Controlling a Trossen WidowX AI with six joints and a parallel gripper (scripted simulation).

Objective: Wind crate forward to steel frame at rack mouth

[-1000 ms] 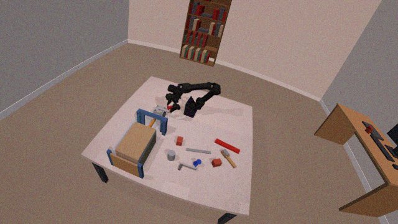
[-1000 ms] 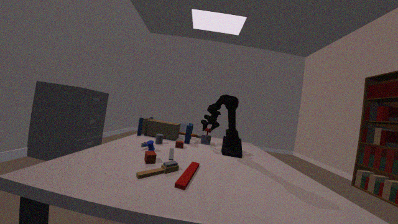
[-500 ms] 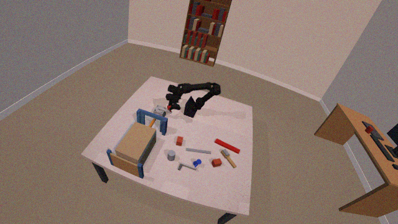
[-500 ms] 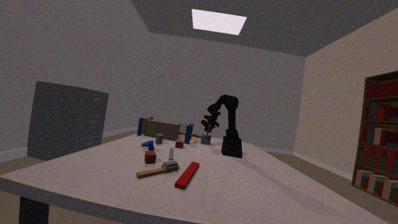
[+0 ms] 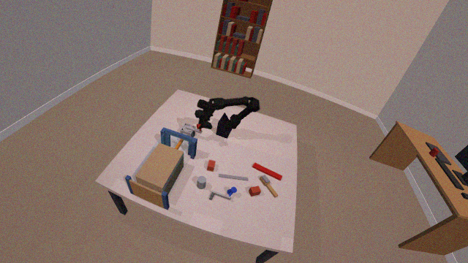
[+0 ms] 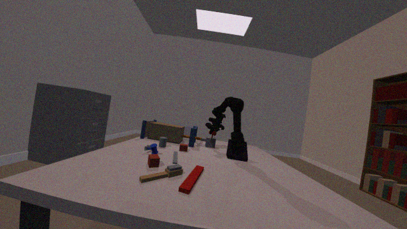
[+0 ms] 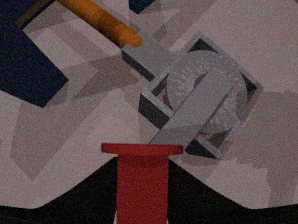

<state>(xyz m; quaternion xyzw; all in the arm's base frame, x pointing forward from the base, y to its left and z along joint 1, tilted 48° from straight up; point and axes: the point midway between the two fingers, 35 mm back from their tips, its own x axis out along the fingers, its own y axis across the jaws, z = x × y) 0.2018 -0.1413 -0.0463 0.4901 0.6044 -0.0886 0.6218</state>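
Now: the winch handle 30 mm to the right of my gripper tip, 30 mm below it and 10 mm behind it. The rest, counted from my gripper tip: blue frame: 160 mm ahead, 70 mm to the right, 30 mm below; red knob: 10 mm to the left, 10 mm behind; grey winch: 100 mm to the right, 100 mm below, 10 mm behind.
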